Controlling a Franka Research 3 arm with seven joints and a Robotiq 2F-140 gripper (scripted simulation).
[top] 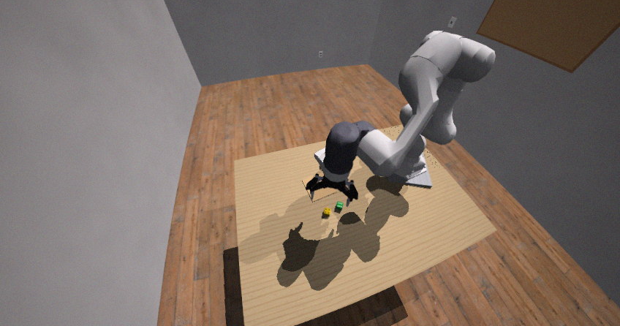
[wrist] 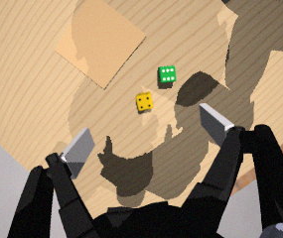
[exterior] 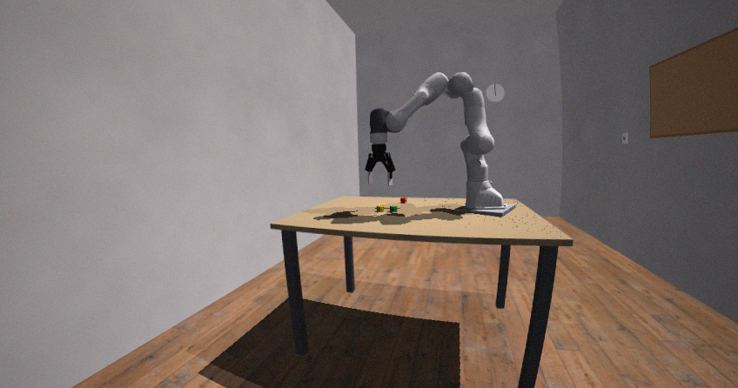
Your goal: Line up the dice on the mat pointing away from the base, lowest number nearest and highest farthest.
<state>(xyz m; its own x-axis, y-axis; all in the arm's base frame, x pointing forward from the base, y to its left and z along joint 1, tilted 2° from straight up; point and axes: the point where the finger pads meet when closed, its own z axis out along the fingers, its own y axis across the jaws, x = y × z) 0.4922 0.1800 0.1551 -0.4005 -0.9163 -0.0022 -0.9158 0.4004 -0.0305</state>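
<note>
Right now my hand is 14 cm above the yellow die. The rest, counted from my hand: green die: 14 cm below, 7 cm behind, 2 cm to the right; then red die: 27 cm to the right, 14 cm below, 5 cm behind; then tan mat: 15 cm to the right, 15 cm below.
</note>
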